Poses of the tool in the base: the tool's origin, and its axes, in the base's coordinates. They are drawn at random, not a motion.
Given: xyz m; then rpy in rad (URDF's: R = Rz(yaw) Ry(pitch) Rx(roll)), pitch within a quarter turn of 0, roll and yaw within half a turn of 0.
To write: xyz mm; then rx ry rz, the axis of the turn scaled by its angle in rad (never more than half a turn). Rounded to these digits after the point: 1 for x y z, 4 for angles.
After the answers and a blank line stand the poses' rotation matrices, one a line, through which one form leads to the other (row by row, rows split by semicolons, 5 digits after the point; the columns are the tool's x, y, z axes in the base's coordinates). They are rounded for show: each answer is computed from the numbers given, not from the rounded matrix.
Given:
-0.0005, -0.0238, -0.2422, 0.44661, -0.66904, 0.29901
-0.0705, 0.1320, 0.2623, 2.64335, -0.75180, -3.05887
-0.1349, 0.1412, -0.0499, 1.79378, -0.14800, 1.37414
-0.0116, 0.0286, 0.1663, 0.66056, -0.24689, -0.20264
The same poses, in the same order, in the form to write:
-0.5, -23.8, -242.2, 0.5267, -0.5907, 0.4327
-70.5, 132.0, 262.3, -0.1367, -2.3260, -0.5515
-134.9, 141.2, -49.9, 1.5658, 1.1367, 1.0891
-11.6, 28.6, 166.3, 0.6299, -0.3032, -0.1128

0.74961 -0.52168 -0.40735; 0.23107 0.78299 -0.57753; 0.62023 0.33880 0.70748
-0.72796 0.25267 -0.63736; -0.06036 0.90239 0.42668; 0.68295 0.34907 -0.64165
0.19326 0.18878 0.96282; 0.97000 -0.18425 -0.15857; 0.14746 0.96458 -0.21872
0.94984 0.01204 -0.31252; -0.19515 0.80367 -0.56217; 0.24439 0.59495 0.76570

